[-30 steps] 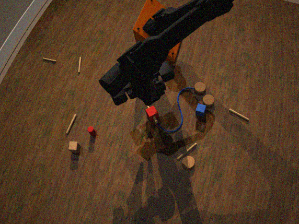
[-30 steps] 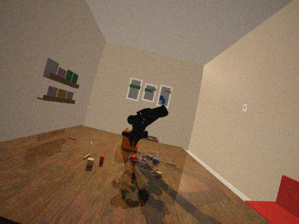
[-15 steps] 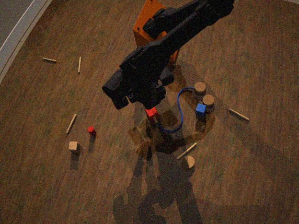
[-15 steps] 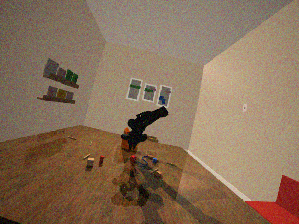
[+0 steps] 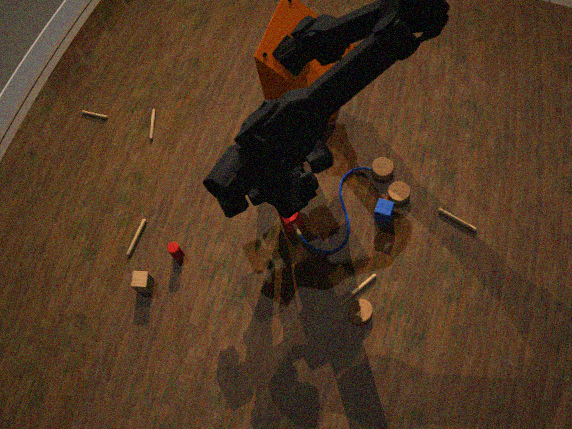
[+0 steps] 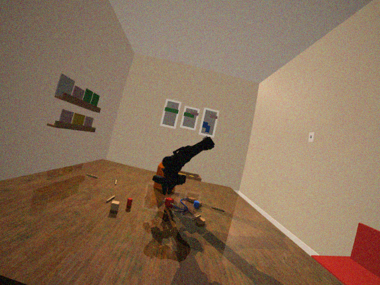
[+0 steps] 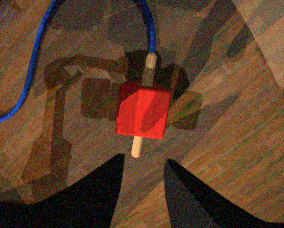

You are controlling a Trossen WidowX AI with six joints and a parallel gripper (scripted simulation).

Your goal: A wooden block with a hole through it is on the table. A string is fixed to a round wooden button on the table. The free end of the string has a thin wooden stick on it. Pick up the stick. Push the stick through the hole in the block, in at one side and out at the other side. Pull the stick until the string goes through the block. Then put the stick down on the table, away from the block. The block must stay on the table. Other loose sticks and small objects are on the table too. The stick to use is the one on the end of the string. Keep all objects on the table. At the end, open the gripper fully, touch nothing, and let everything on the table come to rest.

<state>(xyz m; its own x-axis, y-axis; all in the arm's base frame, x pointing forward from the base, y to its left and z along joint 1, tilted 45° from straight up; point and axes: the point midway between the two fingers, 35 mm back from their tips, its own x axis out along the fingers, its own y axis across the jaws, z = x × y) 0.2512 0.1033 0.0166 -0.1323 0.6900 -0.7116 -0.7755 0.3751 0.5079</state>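
The red cube is 10 mm ahead of my gripper tip, 20 mm to the left of it and 30 mm below it. From my gripper tip the other things lie so: thin wooden stick: 20 mm ahead, 30 mm to the left, 30 mm below; blue cube: 50 mm behind, 170 mm to the left, 30 mm below; round wooden button: 140 mm behind, 140 mm to the left, 40 mm below.
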